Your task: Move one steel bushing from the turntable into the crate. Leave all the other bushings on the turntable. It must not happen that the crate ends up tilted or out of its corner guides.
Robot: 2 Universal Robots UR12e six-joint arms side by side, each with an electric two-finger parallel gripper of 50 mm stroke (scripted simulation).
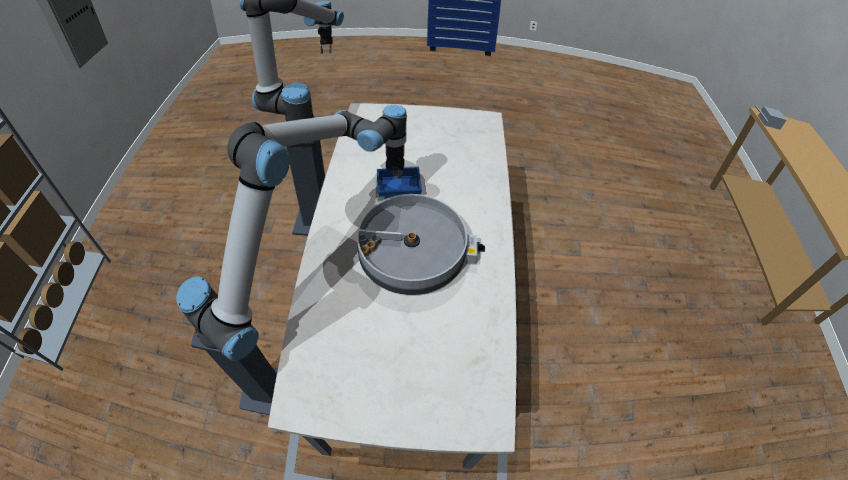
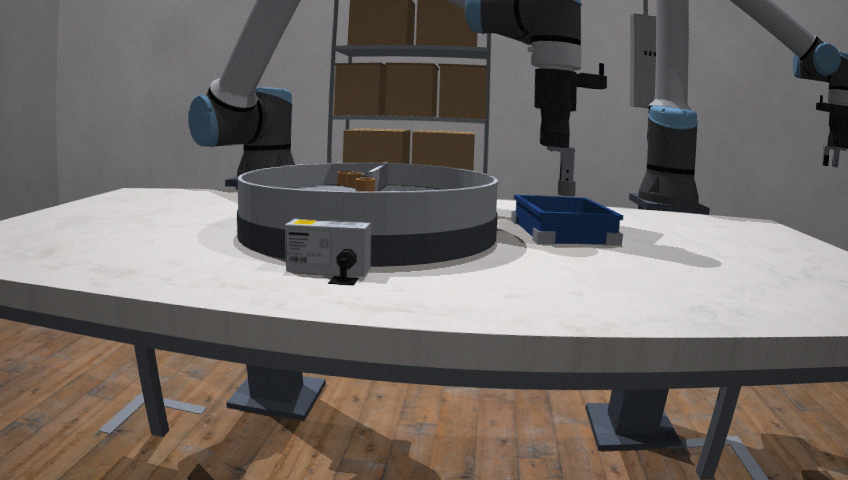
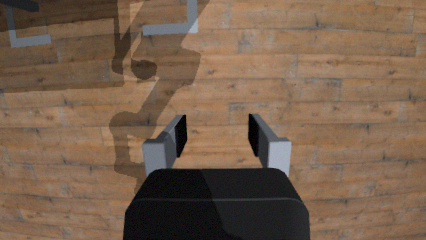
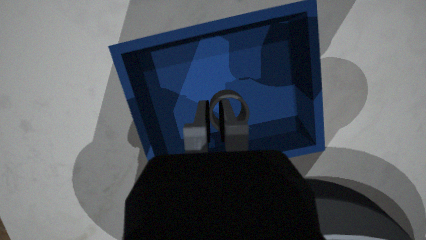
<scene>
I see my left gripper (image 3: 217,127), my right gripper (image 2: 566,183) and a blue crate (image 2: 590,226).
The blue crate is seen too in image 1 (image 1: 389,186) and in image 4 (image 4: 273,61). My right gripper shows as well in image 4 (image 4: 214,112). Image 3 misses the blue crate: it is out of frame.
</scene>
